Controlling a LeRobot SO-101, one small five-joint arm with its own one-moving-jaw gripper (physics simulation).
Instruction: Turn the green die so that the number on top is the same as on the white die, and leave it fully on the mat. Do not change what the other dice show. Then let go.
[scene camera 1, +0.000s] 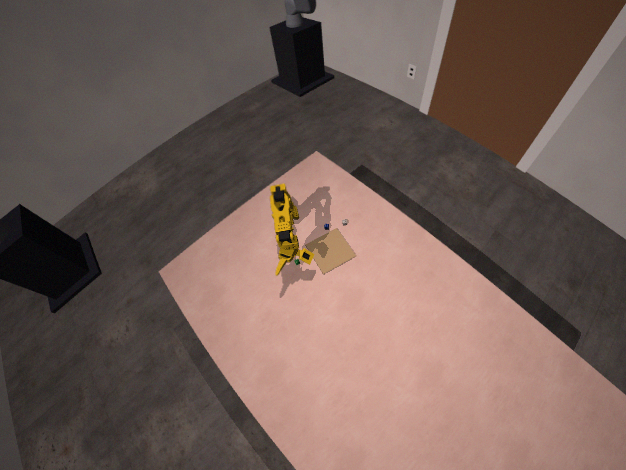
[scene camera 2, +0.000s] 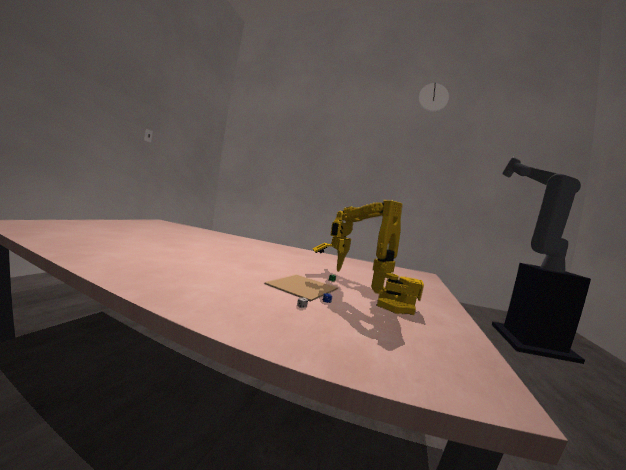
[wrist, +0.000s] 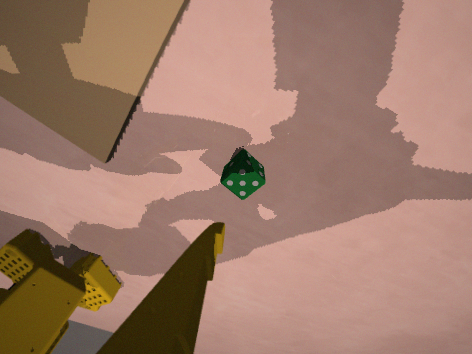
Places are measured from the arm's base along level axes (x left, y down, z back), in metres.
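Pixels of known places: hand at its tool point: (scene camera 1: 293, 256) (scene camera 2: 338, 269) (wrist: 223, 234); arm's base at its link origin: (scene camera 2: 388, 303) (wrist: 66, 257).
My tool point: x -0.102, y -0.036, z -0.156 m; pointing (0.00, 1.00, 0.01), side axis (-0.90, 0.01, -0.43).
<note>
Ahead of a thing's pixels: the offset from my tool point to its middle. Level surfaces: height alone.
The green die {dx +0.000, dy +0.028, dz -0.013 m} (scene camera 1: 296, 262) (scene camera 2: 332, 277) (wrist: 243, 174) rests on the table, off the mat {dx +0.121, dy +0.034, dz -0.063 m} (scene camera 1: 339, 258) (scene camera 2: 284, 284) (wrist: 135, 45). In the wrist view its lit face, which looks like the top, shows the number 5. The white die {dx +0.244, dy +0.028, dz -0.018 m} (scene camera 1: 344, 222) (scene camera 2: 302, 302) stands beyond the mat's other side; its number is too small to read. The blue die {dx +0.181, dy +0.028, dz +0.019 m} (scene camera 1: 326, 226) (scene camera 2: 327, 297) is near it. My gripper (scene camera 1: 292, 264) (scene camera 2: 327, 259) is wide open and empty above the green die. One notched jaw (wrist: 192, 280) shows in the wrist view, its tip apart from the green die.
The yellow arm (scene camera 1: 284, 222) (scene camera 2: 391, 232) stands on the pink table {dy +0.036 m} (scene camera 1: 404, 328) (scene camera 2: 176, 273). Its shadow falls over part of the mat and around the green die. The blue die lies close to a mat corner. A grey arm on a black pedestal (scene camera 1: 298, 55) (scene camera 2: 548, 308) stands away from the table.
</note>
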